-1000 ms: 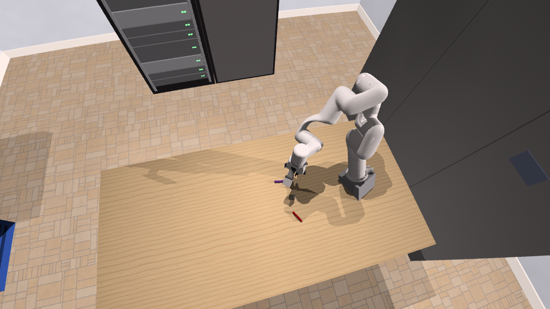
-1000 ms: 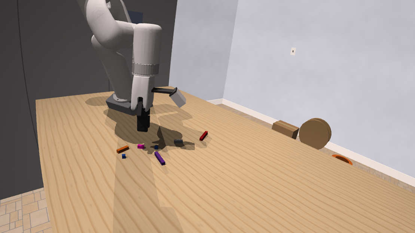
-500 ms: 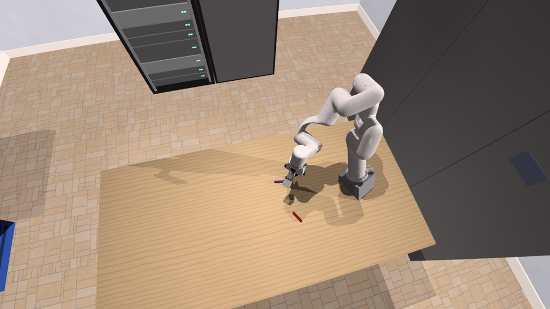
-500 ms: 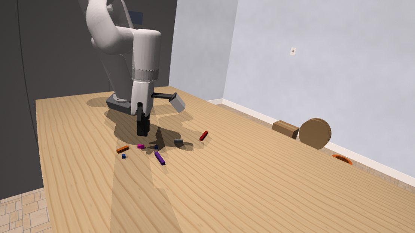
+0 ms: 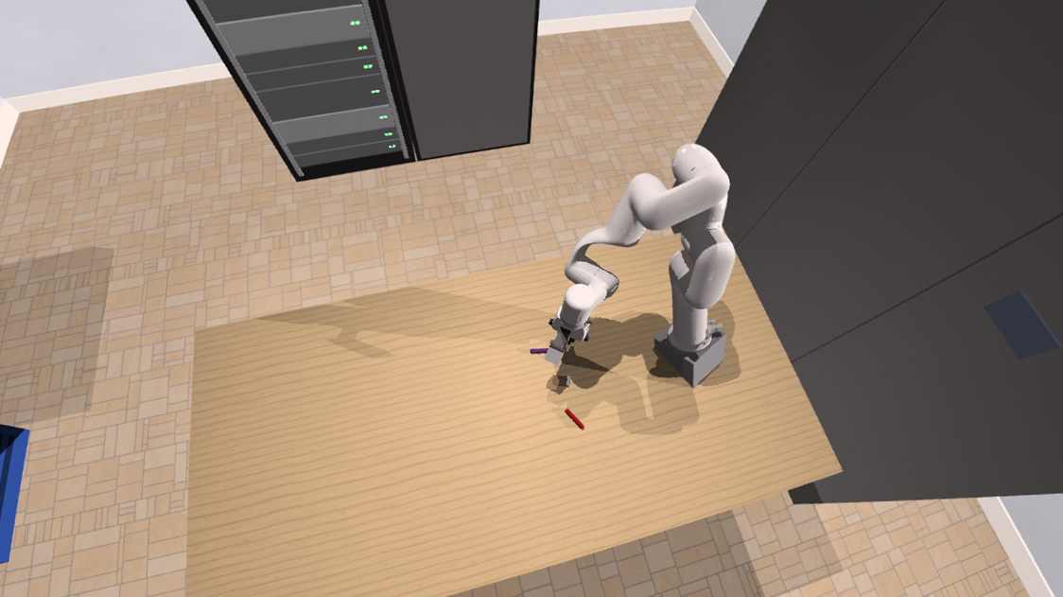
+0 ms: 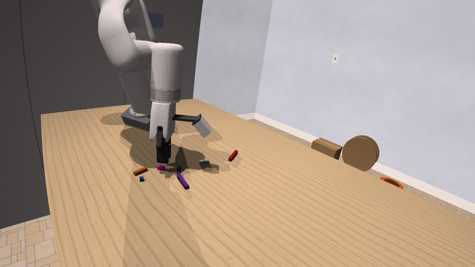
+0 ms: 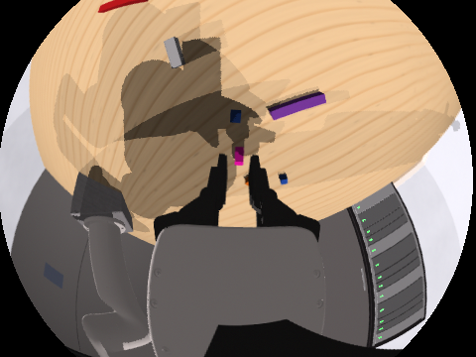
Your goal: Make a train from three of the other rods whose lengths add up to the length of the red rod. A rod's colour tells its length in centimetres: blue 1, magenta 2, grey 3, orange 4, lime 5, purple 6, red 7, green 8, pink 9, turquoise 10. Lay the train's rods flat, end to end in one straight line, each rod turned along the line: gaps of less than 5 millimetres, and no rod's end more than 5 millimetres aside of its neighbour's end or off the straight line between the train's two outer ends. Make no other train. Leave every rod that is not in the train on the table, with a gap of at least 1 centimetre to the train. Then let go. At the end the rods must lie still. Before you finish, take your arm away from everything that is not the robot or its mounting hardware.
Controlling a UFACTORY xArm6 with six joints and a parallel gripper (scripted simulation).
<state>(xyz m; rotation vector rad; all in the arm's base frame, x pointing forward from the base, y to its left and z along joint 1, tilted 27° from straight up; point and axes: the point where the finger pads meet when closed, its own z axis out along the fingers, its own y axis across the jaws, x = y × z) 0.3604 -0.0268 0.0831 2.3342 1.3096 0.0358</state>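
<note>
The magenta rod lies 5 cm below my hand and 1 cm to the right of it. From my hand the other things lie so: purple rod (8 cm ahead, 5 cm below, 2 cm to the left); orange rod (7 cm to the right, 5 cm below, 1 cm behind); grey rod (12 cm to the left, 5 cm below, 1 cm ahead).
</note>
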